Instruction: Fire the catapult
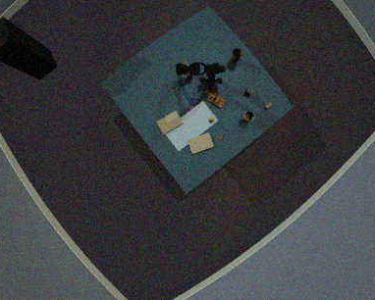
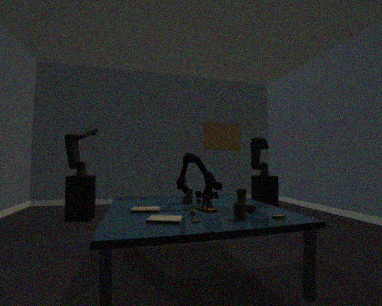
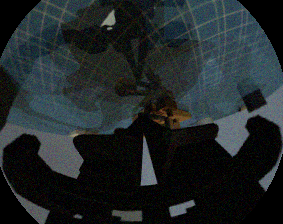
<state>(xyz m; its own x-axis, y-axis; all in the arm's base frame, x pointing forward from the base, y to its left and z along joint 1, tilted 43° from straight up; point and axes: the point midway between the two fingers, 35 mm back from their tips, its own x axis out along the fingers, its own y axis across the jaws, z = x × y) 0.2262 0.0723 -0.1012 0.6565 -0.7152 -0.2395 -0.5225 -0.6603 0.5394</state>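
Right now the orange ball is 10 mm ahead of my gripper tip, 50 mm to the right of it and 30 mm above it. The rest, counted from my gripper tip: orange catapult (70 mm ahead, 20 mm above); grey cube (180 mm ahead, 310 mm to the left, 10 mm below); yellow ball (230 mm ahead, 120 mm to the right, 10 mm below).
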